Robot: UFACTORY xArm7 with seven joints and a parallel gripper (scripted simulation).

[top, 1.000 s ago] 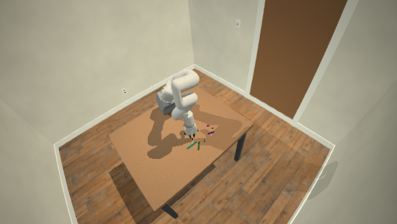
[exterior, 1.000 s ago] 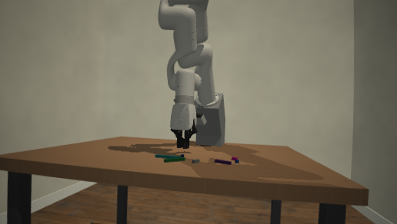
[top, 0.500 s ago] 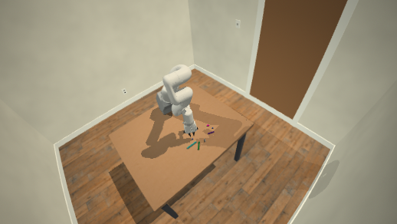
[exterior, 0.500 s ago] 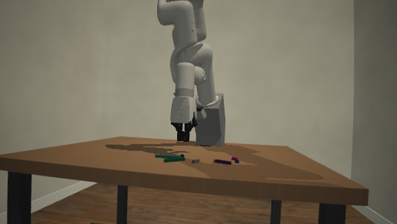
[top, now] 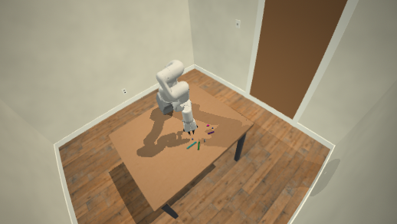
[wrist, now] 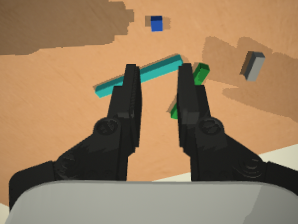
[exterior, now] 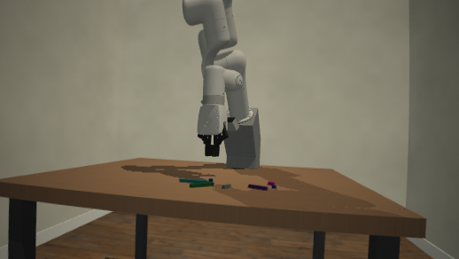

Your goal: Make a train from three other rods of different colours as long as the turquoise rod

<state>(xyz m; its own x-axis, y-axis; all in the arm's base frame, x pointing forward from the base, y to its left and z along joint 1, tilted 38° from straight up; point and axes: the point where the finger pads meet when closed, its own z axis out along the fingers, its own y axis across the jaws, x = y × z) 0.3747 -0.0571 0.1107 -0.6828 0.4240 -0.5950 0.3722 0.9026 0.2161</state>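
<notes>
Now: the small grey rod 10 cm below my hand, 9 cm ahead of it and 6 cm to the left of it. From my hand the other things lie so: green rod (10 cm below, 9 cm ahead, 1 cm to the right); purple rod (16 cm to the left, 10 cm below, 8 cm ahead); turquoise rod (10 cm below, 5 cm to the right, 4 cm ahead).
</notes>
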